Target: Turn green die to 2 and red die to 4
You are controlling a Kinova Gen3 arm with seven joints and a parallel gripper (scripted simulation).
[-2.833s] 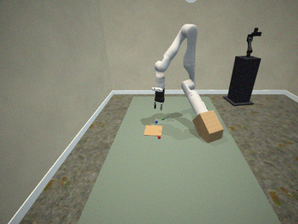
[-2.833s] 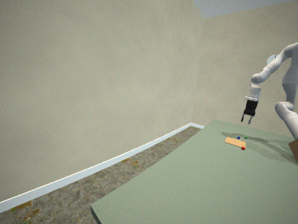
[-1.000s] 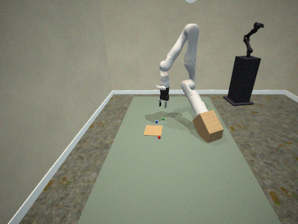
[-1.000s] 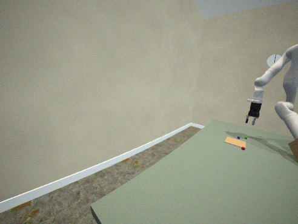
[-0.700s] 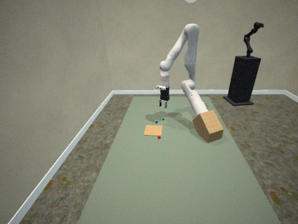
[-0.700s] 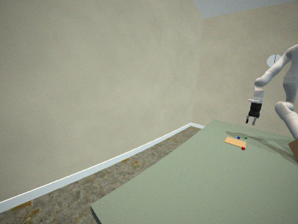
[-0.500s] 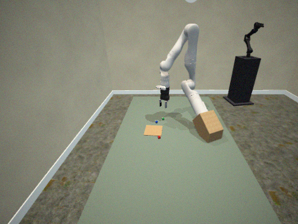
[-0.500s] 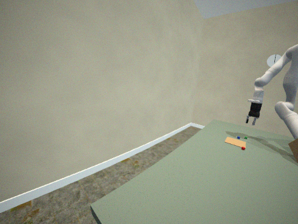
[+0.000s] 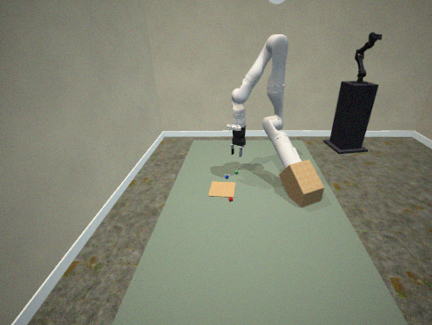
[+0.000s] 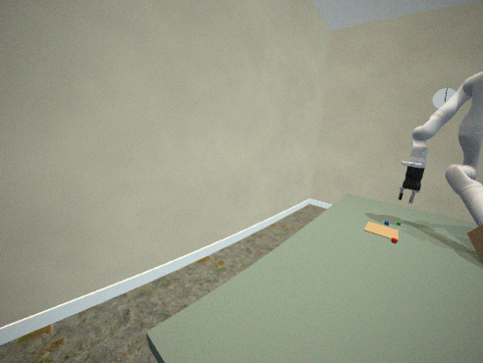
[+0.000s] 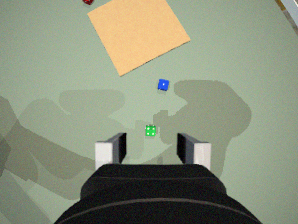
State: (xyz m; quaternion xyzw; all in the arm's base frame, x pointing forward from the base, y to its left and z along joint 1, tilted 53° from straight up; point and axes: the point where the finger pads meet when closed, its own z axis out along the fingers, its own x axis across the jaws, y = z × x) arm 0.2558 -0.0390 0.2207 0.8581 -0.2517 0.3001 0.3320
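Right now my hand is 14 cm above the green die. Round my hand: red die: 26 cm to the left, 14 cm below, 8 cm ahead; tan mat: 16 cm to the left, 15 cm below, 11 cm ahead; blue die: 14 cm below, 7 cm ahead, 4 cm to the left.
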